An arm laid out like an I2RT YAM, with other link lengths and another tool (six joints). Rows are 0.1 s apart.
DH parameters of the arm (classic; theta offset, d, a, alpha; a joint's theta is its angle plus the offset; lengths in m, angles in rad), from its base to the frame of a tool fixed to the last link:
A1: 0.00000 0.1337 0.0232 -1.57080
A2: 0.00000 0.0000 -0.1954 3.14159
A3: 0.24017 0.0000 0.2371 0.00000
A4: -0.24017 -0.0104 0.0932 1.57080
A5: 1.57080 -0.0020 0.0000 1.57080
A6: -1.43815 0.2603 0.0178 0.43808
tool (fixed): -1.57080 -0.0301 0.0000 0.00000
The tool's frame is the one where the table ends.
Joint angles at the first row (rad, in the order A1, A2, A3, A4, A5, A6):
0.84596, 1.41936, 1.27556, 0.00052, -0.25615, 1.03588
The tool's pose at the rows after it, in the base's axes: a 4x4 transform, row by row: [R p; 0 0 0 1], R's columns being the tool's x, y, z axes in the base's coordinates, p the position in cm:
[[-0.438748 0.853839 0.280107 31.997], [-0.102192 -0.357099 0.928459 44.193], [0.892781 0.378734 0.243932 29.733], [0 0 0 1]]
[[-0.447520 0.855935 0.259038 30.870], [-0.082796 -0.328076 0.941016 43.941], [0.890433 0.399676 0.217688 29.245], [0 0 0 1]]
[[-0.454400 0.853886 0.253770 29.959], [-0.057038 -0.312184 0.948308 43.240], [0.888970 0.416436 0.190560 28.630], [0 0 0 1]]
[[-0.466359 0.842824 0.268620 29.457], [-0.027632 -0.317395 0.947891 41.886], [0.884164 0.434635 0.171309 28.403], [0 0 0 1]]
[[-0.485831 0.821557 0.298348 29.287], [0.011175 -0.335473 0.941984 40.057], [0.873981 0.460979 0.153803 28.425], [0 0 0 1]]
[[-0.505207 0.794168 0.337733 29.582], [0.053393 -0.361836 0.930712 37.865], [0.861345 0.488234 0.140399 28.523], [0 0 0 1]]
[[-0.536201 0.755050 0.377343 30.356], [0.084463 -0.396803 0.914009 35.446], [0.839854 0.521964 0.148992 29.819], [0 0 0 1]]
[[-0.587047 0.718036 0.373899 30.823], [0.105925 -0.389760 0.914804 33.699], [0.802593 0.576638 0.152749 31.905], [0 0 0 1]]
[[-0.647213 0.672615 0.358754 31.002], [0.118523 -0.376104 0.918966 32.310], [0.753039 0.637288 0.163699 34.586], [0 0 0 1]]
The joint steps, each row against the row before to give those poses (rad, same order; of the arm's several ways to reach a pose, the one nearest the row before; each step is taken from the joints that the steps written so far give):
0.01262, -0.02854, -0.01390, -0.03487, 0.00871, -0.03174
0.01213, -0.03611, -0.02134, -0.03874, -0.00222, -0.03128
0.00959, -0.04848, -0.03365, -0.03945, 0.01079, -0.02505
0.00228, -0.06655, -0.04090, -0.04054, 0.02527, -0.02036
-0.00193, -0.07652, -0.03981, -0.04694, 0.03994, -0.02470
-0.01565, -0.07667, -0.03849, -0.04382, 0.03711, -0.02504
-0.03543, -0.06871, -0.01085, -0.03971, 0.02147, -0.03059
-0.04708, -0.03478, 0.04087, -0.05658, -0.02672, -0.06800
-0.04145, -0.02048, 0.05980, -0.04933, -0.03129, -0.07478

